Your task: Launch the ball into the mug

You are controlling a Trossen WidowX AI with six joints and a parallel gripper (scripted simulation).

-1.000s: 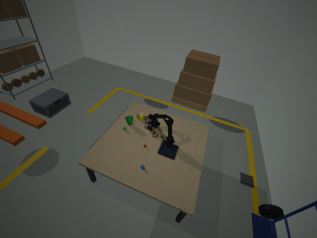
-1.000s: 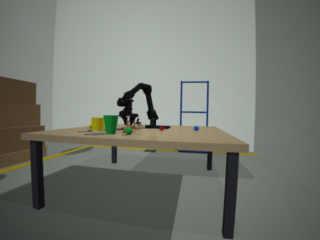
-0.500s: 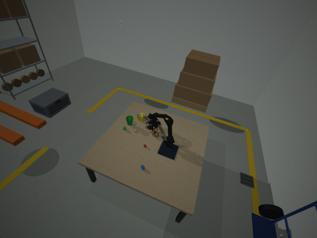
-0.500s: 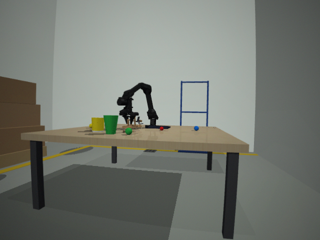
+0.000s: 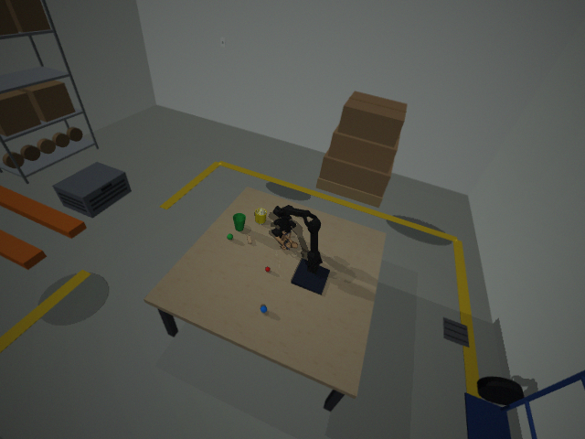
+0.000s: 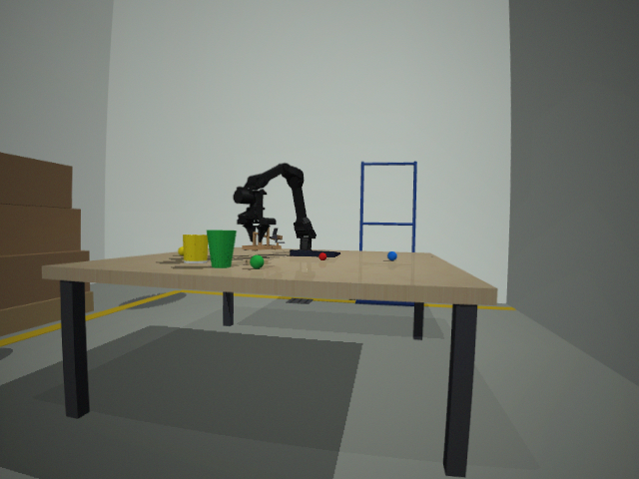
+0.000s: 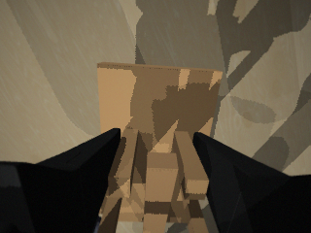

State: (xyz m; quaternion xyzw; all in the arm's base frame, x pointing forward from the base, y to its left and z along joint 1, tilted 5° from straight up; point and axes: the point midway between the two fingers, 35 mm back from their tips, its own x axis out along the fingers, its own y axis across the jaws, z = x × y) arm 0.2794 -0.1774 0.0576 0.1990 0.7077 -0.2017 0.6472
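My gripper tip is 20 mm short of the red ball, 280 mm to the right of it and 50 mm above it. Also, from my gripper tip: yellow mug 230 mm ahead, 160 mm to the right, 40 mm below; wooden catapult 50 mm behind, 50 mm to the left, 20 mm above; wooden block 240 mm ahead, 70 mm to the left, 60 mm below.
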